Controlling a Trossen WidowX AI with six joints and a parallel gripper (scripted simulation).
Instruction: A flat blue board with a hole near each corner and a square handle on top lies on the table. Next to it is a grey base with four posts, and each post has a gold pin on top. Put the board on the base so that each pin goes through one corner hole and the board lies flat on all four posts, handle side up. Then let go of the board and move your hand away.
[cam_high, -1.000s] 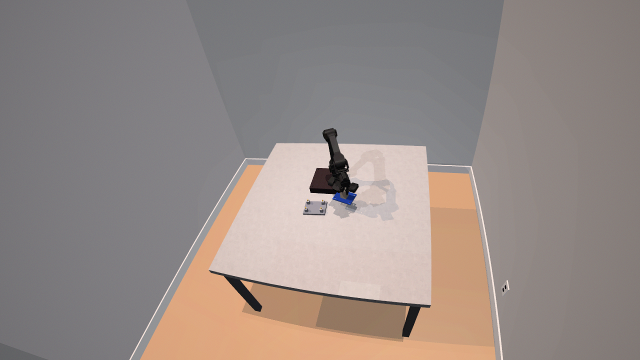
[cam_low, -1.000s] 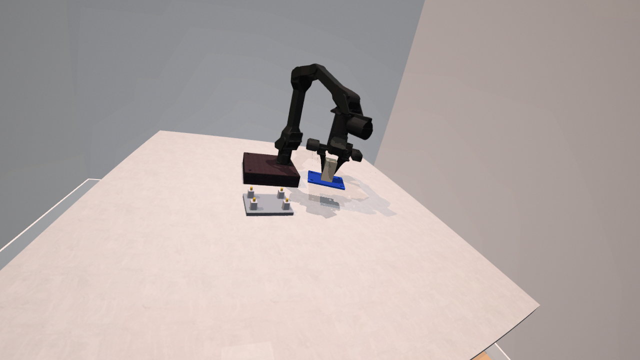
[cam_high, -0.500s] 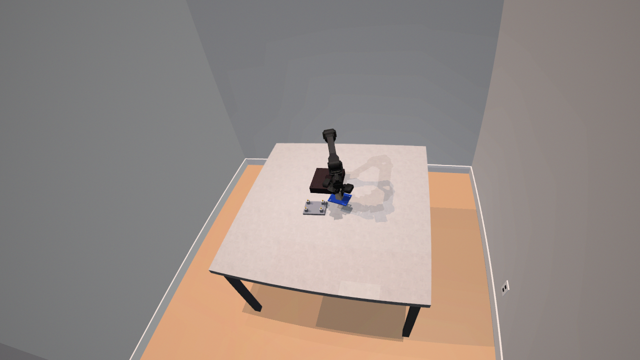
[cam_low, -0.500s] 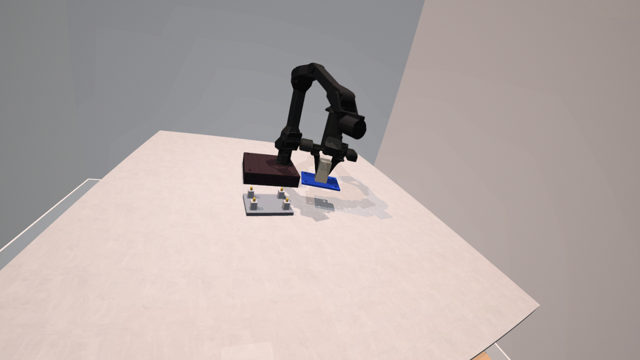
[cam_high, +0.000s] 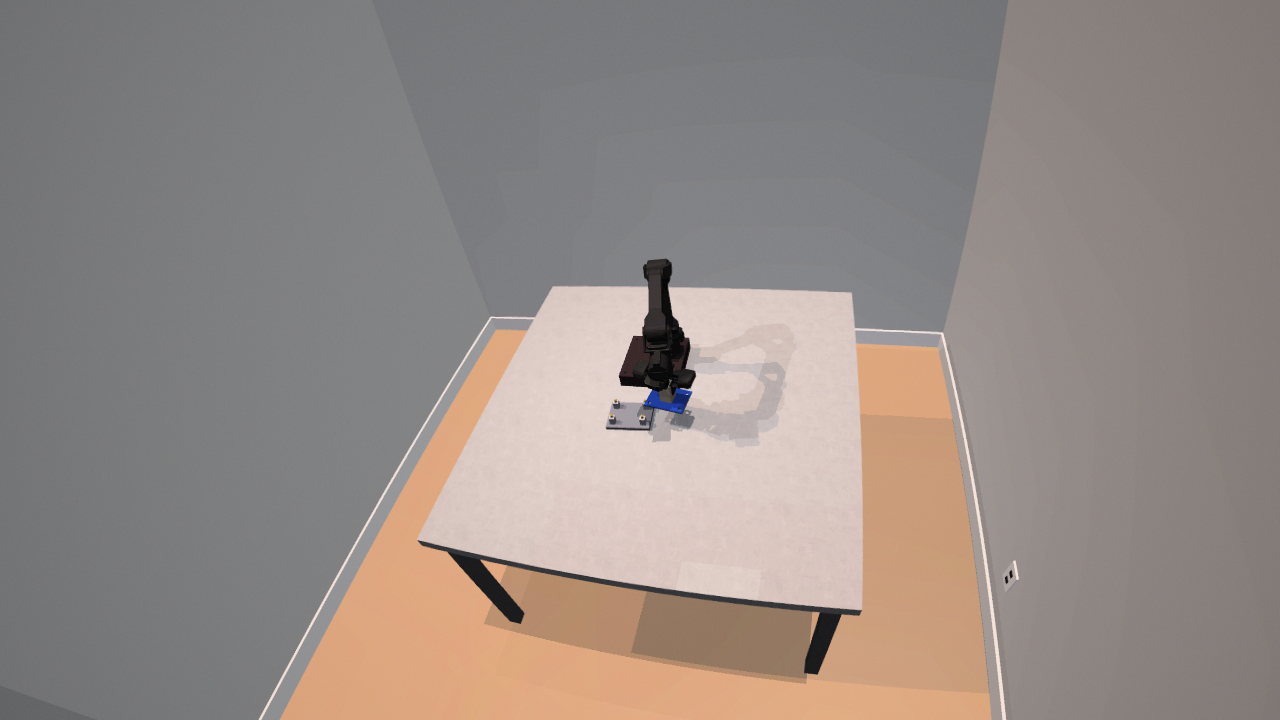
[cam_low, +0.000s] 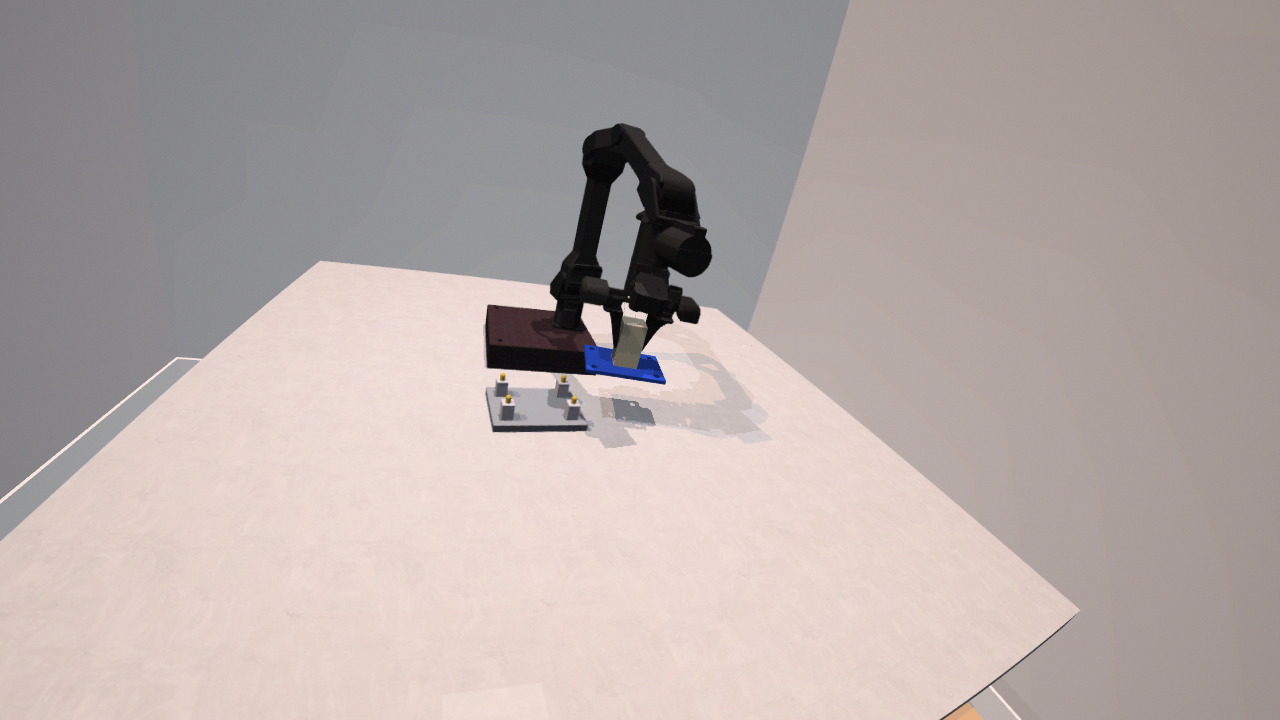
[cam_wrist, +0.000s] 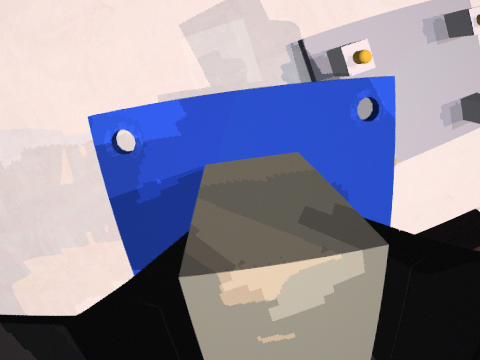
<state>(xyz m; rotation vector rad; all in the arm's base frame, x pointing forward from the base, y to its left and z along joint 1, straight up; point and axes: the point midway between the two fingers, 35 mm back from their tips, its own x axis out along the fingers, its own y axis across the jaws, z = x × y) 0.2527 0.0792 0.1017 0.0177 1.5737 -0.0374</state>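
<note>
My gripper tip is 3 cm short of the grey base, 13 cm to the left of it and 11 cm above it. From my gripper tip the other things lie so: blue board (1 cm below).
</note>
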